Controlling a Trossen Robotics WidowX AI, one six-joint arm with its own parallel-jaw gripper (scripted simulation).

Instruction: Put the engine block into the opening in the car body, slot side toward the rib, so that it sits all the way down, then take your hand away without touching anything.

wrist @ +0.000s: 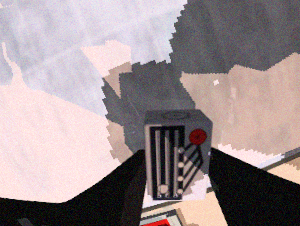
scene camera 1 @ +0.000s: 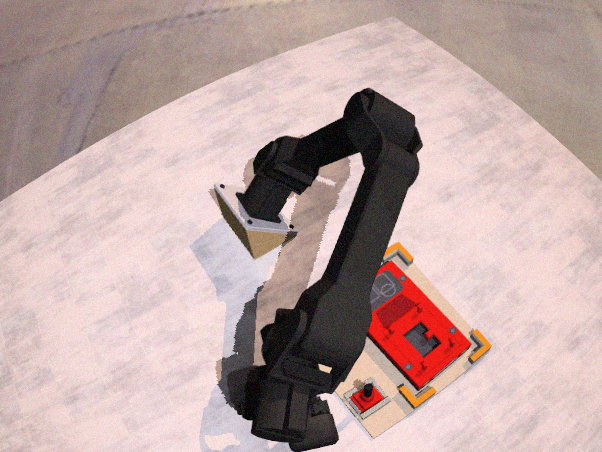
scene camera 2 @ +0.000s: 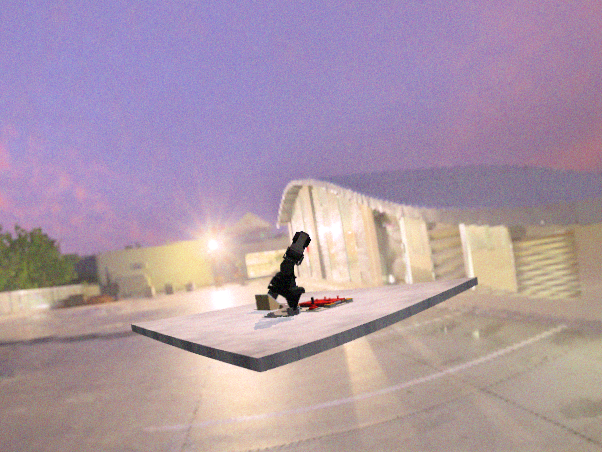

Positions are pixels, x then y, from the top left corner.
Scene:
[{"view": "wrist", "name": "gripper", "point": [175, 155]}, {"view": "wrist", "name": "grey engine block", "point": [178, 142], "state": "held by the gripper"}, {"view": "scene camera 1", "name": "gripper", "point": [304, 403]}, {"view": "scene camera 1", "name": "car body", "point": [407, 327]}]

